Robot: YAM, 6 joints.
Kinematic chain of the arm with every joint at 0, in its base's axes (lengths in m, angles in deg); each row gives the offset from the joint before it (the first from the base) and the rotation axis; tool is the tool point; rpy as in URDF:
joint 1: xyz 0 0 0.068 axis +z
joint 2: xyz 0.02 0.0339 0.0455 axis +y
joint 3: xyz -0.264 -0.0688 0 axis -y
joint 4: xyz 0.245 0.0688 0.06 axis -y
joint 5: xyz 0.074 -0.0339 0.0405 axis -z
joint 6: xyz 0.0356 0 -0.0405 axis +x
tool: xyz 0 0 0 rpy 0 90 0
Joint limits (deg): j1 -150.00..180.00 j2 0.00..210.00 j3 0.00..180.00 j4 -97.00..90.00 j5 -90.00..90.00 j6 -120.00..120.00
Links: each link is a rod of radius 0.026 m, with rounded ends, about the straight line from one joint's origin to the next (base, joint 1, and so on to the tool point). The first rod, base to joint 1, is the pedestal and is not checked.
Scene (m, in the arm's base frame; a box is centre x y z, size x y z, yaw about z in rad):
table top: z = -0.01
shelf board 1: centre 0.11 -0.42 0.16 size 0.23 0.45 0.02 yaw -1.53
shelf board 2: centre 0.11 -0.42 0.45 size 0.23 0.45 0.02 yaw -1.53
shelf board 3: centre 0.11 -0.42 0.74 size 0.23 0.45 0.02 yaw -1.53
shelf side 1: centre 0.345 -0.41 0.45 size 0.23 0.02 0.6 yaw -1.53
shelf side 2: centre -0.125 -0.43 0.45 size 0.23 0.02 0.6 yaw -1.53
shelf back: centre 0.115 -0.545 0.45 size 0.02 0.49 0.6 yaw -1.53
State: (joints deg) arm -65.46 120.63 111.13 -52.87 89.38 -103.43
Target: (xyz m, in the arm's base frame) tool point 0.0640 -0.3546 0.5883
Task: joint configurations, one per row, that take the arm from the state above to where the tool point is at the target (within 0.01 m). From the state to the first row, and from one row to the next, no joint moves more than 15 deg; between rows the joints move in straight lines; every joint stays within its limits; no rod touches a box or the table.
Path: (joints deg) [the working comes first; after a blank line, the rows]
Joints at the target: -74.45 113.99 153.40 -17.82 69.86 -103.43
Straight joint move there: touches shelf board 2.

1: -59.99 110.69 99.89 -58.81 88.52 -103.43
2: -54.51 100.75 88.65 -64.75 87.67 -103.43
3: -49.04 90.81 77.40 -70.68 86.81 -103.43
4: -43.57 80.87 66.16 -76.62 85.96 -103.43
5: -48.54 80.96 80.93 -68.36 83.36 -103.43
6: -53.51 81.06 95.69 -60.09 80.75 -103.43
7: -58.49 81.16 110.45 -51.83 78.15 -103.43
8: -63.46 81.25 125.22 -43.56 75.55 -103.43
9: -67.12 92.16 134.61 -34.98 73.66 -103.43
10: -70.78 103.08 144.00 -26.40 71.76 -103.43
11: -74.45 113.99 153.40 -17.82 69.86 -103.43

